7 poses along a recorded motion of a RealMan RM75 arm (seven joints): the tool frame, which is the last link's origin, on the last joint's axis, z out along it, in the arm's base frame.
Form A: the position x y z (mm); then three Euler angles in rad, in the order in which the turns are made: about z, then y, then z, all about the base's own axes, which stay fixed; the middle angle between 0 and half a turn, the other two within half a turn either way.
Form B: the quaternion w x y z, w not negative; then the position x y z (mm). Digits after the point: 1 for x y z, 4 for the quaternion.
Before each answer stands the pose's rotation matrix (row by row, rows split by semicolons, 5 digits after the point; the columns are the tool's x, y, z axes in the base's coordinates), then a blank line. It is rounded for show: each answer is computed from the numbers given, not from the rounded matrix.
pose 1, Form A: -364.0, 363.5, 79.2, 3.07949, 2.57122, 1.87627
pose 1, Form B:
-0.31184 0.93616 -0.16239; 0.78252 0.34999 0.51495; 0.53890 0.03351 -0.84170

0.2216, -0.5431, -0.7911, -0.1733, -364.0, 363.5, 79.2
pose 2, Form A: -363.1, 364.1, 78.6, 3.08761, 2.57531, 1.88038
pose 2, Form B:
-0.30812 0.93720 -0.16345; 0.78617 0.34759 0.51099; 0.53572 0.02895 -0.84390

0.2211, -0.5450, -0.7905, -0.1708, -363.1, 364.1, 78.6
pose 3, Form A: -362.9, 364.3, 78.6, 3.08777, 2.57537, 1.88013
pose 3, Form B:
-0.30778 0.93734 -0.16331; 0.78634 0.34723 0.51099; 0.53567 0.02886 -0.84393

0.2211, -0.5452, -0.7904, -0.1708, -362.9, 364.3, 78.6
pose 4, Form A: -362.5, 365.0, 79.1, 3.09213, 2.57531, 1.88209
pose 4, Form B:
-0.30523 0.93799 -0.16432; 0.78722 0.34563 0.51071; 0.53584 0.02653 -0.84390

0.2216, -0.5461, -0.7897, -0.1701, -362.5, 365.0, 79.1
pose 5, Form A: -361.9, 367.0, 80.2, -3.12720, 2.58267, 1.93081
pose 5, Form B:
-0.28518 0.94009 -0.18681; 0.79846 0.34083 0.49628; 0.53022 -0.00763 -0.84783

0.2279, -0.5527, -0.7864, -0.1553, -361.9, 367.0, 80.2
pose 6, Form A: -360.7, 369.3, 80.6, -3.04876, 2.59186, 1.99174
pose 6, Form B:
-0.26231 0.94107 -0.21349; 0.81276 0.33472 0.47685; 0.52021 -0.04843 -0.85266

0.2344, -0.5603, -0.7826, -0.1369, -360.7, 369.3, 80.6
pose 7, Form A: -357.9, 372.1, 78.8, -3.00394, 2.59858, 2.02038
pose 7, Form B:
-0.24498 0.94316 -0.22456; 0.82342 0.32467 0.46537; 0.51183 -0.07090 -0.85616

0.2364, -0.5671, -0.7787, -0.1266, -357.9, 372.1, 78.8
